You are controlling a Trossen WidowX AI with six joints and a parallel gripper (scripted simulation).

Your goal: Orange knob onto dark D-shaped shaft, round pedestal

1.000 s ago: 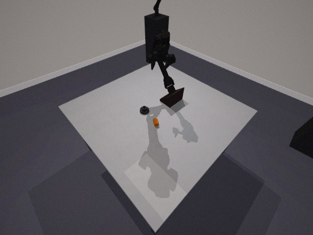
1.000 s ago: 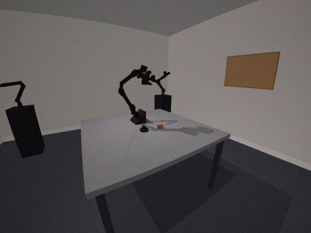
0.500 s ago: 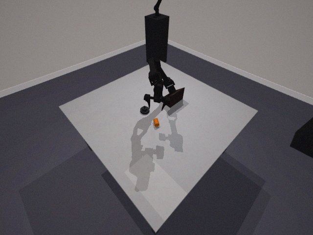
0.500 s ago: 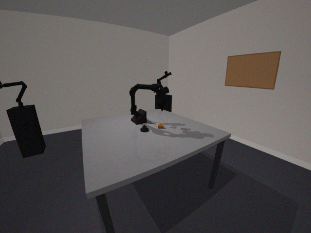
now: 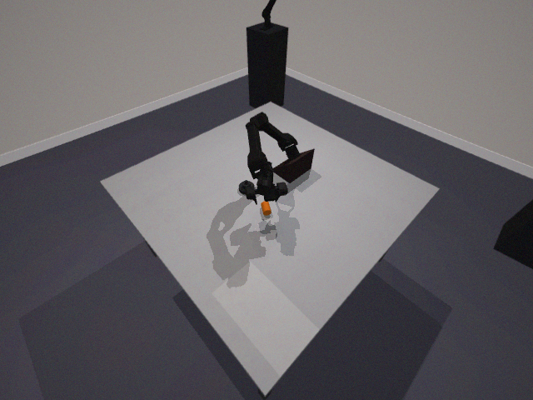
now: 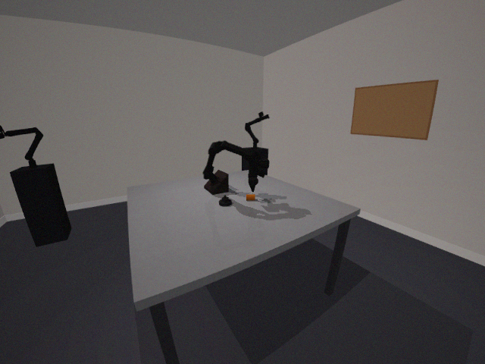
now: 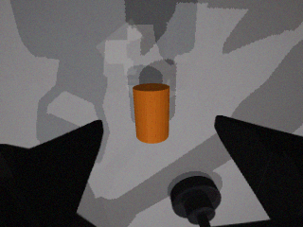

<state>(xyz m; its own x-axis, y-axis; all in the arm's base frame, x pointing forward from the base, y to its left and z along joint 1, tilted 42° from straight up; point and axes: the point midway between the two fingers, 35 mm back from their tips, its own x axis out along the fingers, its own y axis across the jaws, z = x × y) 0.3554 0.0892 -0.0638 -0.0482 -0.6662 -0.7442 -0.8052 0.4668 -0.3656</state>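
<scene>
The orange knob is 60 mm below my gripper tip, 10 mm to the right of it and 10 mm behind it. Round my gripper tip: dark round pedestal 190 mm to the right, 50 mm below, 50 mm behind.
</scene>
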